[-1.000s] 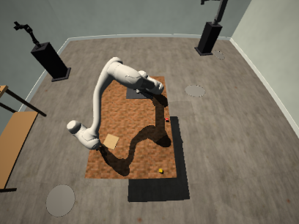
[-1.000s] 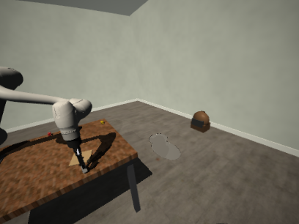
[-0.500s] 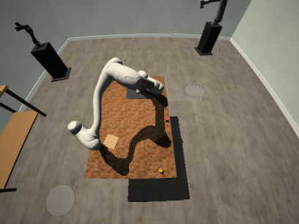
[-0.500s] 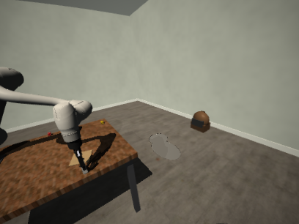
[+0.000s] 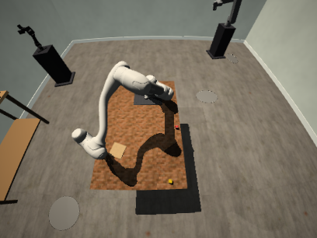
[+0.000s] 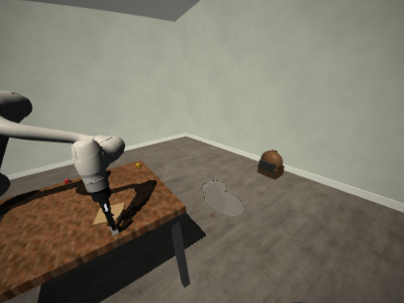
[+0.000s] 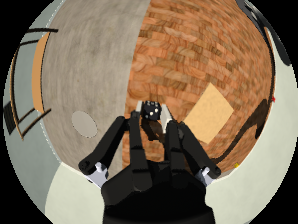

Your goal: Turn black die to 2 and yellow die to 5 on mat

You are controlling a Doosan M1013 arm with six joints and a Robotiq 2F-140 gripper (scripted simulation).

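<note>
My hand is 2 cm above the black die. Round my hand: yellow die: 62 cm to the left, 41 cm ahead, 2 cm below; then tan mat: 16 cm to the left, 3 cm below, 3 cm ahead; then red die: 83 cm to the left, 11 cm behind, 2 cm below.
</note>
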